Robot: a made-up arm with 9 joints. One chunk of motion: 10 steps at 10 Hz.
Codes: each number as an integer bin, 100 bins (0 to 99) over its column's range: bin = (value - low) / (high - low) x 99, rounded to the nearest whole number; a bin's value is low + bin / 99 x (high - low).
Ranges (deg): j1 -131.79..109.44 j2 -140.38..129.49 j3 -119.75..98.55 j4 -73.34..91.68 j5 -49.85..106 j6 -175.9..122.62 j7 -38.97..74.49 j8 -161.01..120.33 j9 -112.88..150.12
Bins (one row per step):
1: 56 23 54 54 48 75 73 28 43
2: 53 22 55 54 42 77 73 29 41
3: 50 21 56 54 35 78 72 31 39
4: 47 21 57 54 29 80 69 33 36
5: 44 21 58 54 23 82 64 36 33
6: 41 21 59 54 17 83 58 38 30
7: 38 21 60 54 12 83 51 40 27
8: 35 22 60 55 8 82 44 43 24
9: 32 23 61 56 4 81 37 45 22
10: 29 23 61 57 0 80 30 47 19
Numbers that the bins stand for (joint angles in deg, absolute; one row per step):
1: 4.66 -77.68 -0.68 16.67 25.71 50.25 44.69 -81.44 1.35
2: -2.65 -80.41 1.53 16.67 16.27 56.28 44.69 -78.60 -3.96
3: -9.96 -83.13 3.73 16.67 5.25 59.30 43.55 -72.91 -9.27
4: -17.27 -83.13 5.94 16.67 -4.20 65.33 40.11 -67.23 -17.24
5: -24.58 -83.13 8.14 16.67 -13.64 71.36 34.38 -58.70 -25.21
6: -31.89 -83.13 10.35 16.67 -23.09 74.37 27.50 -53.02 -33.18
7: -39.20 -83.13 12.55 16.67 -30.96 74.37 19.48 -47.34 -41.15
8: -46.51 -80.41 12.55 18.34 -37.26 71.36 11.46 -38.81 -49.12
9: -53.82 -77.68 14.76 20.00 -43.55 68.34 3.43 -33.13 -54.44
10: -61.13 -77.68 14.76 21.67 -49.85 65.33 -4.59 -27.44 -62.41

